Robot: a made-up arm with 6 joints.
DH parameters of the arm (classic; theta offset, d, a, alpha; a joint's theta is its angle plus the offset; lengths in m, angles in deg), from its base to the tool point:
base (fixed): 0 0.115 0 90
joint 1: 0 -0.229 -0.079 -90
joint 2: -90 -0.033 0.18 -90
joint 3: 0 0.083 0.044 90
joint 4: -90 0.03 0.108 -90
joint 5: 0 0.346 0.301 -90
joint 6: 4.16 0 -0.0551 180
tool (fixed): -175.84 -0.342 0 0
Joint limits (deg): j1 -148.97..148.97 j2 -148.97..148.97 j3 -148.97..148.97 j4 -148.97..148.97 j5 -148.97..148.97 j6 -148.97..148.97
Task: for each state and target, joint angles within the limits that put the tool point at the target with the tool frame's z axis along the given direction. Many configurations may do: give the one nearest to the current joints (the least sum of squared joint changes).
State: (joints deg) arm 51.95 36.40 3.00 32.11 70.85 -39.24
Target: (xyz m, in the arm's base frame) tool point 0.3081 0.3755 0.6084 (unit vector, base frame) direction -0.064 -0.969 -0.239
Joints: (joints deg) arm 65.75 70.72 -24.87 3.70 94.23 -47.74
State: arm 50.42 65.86 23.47 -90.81 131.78 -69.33
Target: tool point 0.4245 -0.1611 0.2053 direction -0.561 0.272 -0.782
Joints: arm 38.50 59.74 23.88 -72.84 128.27 -69.90
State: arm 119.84 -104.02 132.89 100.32 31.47 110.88
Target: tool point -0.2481 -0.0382 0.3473 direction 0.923 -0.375 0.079
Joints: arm 92.29 -64.05 93.44 111.21 79.53 132.32
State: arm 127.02 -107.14 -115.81 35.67 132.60 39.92
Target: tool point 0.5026 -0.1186 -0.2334 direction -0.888 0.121 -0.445
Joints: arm 132.68 -116.23 -132.00 74.66 119.66 43.69
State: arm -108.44 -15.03 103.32 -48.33 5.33 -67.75
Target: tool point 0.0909 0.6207 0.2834 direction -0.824 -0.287 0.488
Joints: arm -76.37 -60.51 136.19 -30.69 5.29 -69.90
